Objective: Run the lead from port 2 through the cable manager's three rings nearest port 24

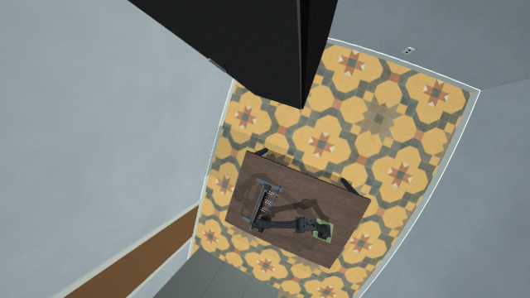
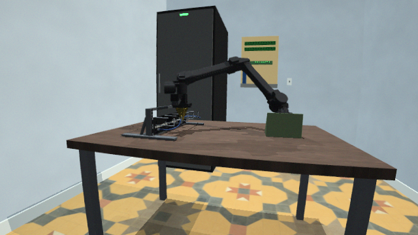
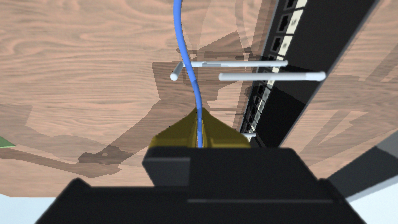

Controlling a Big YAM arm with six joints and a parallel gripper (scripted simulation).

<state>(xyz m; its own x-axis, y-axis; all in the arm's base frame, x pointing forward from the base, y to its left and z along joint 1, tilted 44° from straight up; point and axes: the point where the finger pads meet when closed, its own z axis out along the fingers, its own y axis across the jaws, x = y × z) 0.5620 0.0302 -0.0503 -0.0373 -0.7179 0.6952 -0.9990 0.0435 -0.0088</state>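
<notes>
My hand is 10 cm short of the rack, 5 cm to the left of it and 1 cm above it.
</notes>
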